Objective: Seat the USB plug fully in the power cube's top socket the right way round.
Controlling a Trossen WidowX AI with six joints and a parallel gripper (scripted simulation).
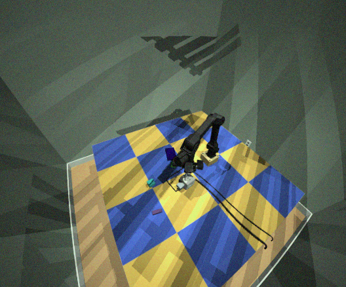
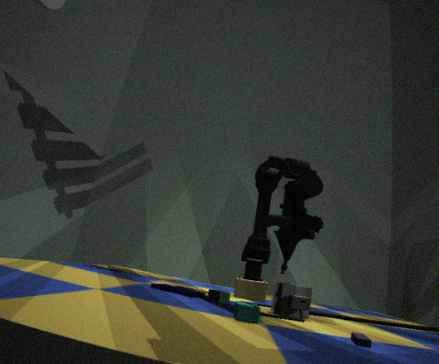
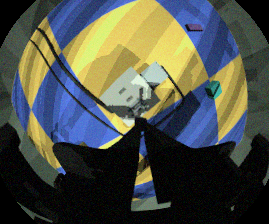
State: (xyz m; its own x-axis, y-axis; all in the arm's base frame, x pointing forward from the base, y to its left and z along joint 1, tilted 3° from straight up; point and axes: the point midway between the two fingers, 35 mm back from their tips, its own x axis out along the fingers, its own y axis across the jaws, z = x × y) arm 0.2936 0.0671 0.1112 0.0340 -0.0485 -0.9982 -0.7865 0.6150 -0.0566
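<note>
Now: gripper tip 20 mm above the small dark USB plug. From my gripper tip the other things lie so: teal block: 220 mm ahead, 120 mm below, 100 mm to the right; dark purple slab: 270 mm to the right, 130 mm below, 40 mm behind; green block: 160 mm to the right, 120 mm below.
</note>
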